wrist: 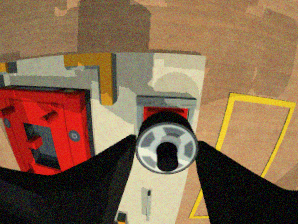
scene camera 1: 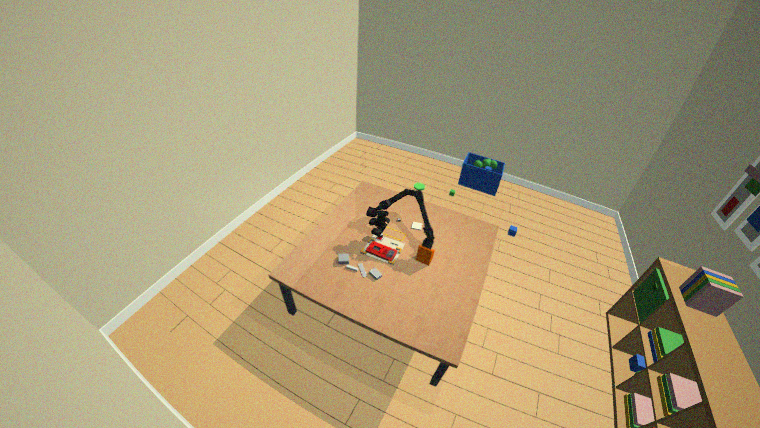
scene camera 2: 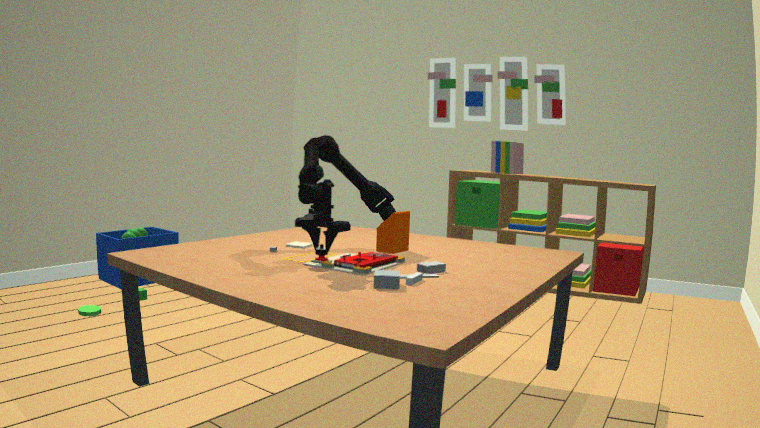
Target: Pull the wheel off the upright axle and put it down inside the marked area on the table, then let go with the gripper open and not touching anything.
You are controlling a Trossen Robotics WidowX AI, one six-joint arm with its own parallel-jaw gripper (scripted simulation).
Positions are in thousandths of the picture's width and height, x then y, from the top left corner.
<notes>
I see my gripper (scene camera 2: 423,588).
My gripper shows as well in the wrist view (wrist: 559,645).
</notes>
